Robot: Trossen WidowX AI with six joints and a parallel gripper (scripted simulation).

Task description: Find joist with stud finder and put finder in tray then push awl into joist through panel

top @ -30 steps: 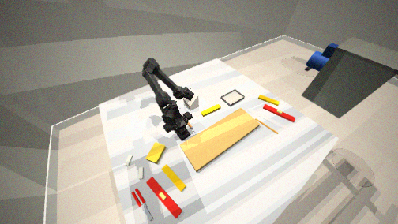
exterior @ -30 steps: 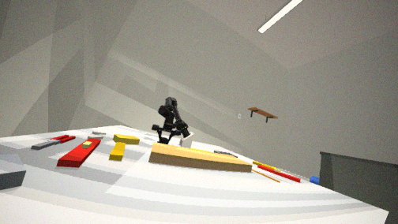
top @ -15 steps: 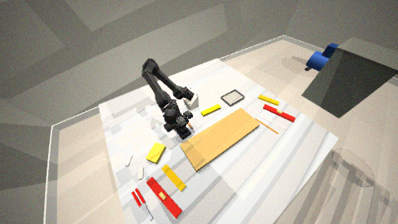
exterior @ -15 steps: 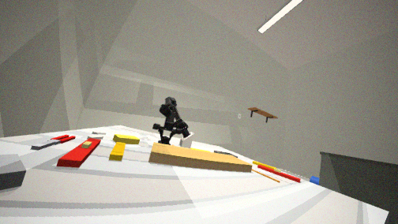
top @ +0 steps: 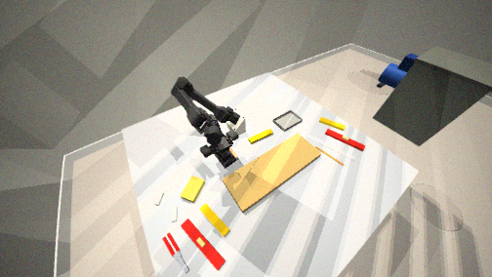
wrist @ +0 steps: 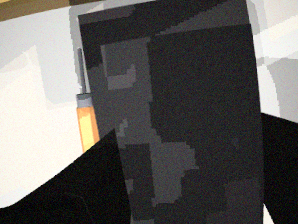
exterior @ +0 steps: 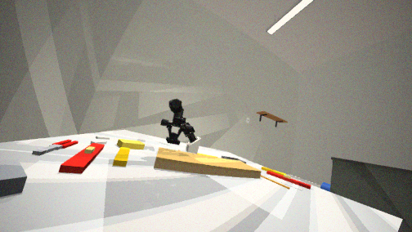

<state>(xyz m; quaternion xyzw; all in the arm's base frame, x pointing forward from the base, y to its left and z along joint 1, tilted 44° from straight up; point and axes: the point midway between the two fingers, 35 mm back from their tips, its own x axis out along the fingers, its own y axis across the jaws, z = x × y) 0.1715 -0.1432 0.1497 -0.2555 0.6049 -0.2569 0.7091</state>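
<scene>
My gripper tip is now 7 cm to the right of the awl and 8 cm above it. Round my gripper tip: stud finder (2 cm behind, 2 cm above); then orange pencil (35 cm ahead, 47 cm to the left, 9 cm below); then grey-framed tray (1 cm ahead, 51 cm to the left, 8 cm below).
</scene>
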